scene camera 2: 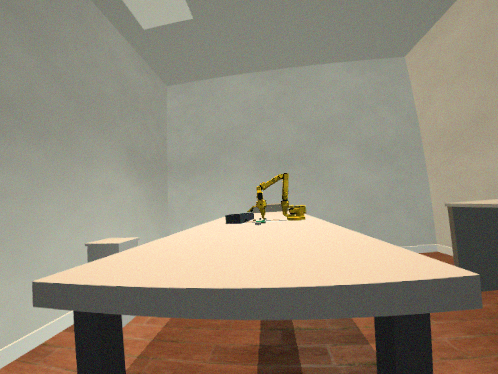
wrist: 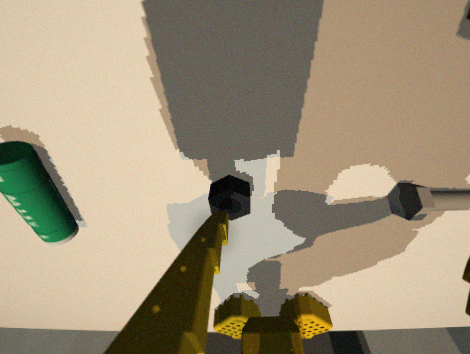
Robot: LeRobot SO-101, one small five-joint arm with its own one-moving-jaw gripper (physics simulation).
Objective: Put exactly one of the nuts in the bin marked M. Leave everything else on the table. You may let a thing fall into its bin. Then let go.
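Frame: origin at the arm's base, x ahead, y right, z down, level; metres.
Seen in the pictures: hand at its tool point: (scene camera 2: 263, 218) (wrist: 227, 223); arm's base at its link origin: (scene camera 2: 292, 219) (wrist: 269, 303).
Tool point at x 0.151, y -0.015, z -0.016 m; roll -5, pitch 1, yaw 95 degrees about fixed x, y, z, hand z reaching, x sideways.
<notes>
Pixels of each thing's top centre, then the offset from my tool point to it. "pt": a spot on its surface instead. Level surfaces: height alone.
- black hexagonal nut at its top centre: (wrist: 229, 206) dy +0.001, dx +0.000, dz +0.008 m
- dark bin at its top centre: (scene camera 2: 240, 213) dy +0.090, dx +0.134, dz -0.030 m
- green battery at its top centre: (wrist: 25, 215) dy -0.079, dx +0.010, dz +0.002 m
- grey bolt at its top centre: (wrist: 458, 216) dy +0.085, dx -0.009, dz +0.003 m
- dark thing at a spot on its surface: (wrist: 466, 18) pt dy +0.063, dx +0.050, dz +0.016 m
- long table at its surface level: dz +0.016 m
A black hexagonal nut (wrist: 229, 187) lies on the table, left of centre in the wrist view. My gripper (wrist: 344, 240) (scene camera 2: 263, 216) is open. The tip of its notched fixed jaw is drawn over the near edge of the nut; whether it touches the nut I cannot tell. A bit of the other jaw shows at the right edge of the wrist view, well apart. The nut is not between pressed jaws. In the scene view a dark bin (scene camera 2: 239, 218) stands left of the gripper; its mark is not readable.
A green battery (wrist: 40, 197) lies left of the nut. A grey bolt (wrist: 411, 200) lies to the right, its head toward the nut. Part of a dark thing (wrist: 465, 22) shows at the top right corner. Small items lie near the bin on the long table (scene camera 2: 255, 260).
</notes>
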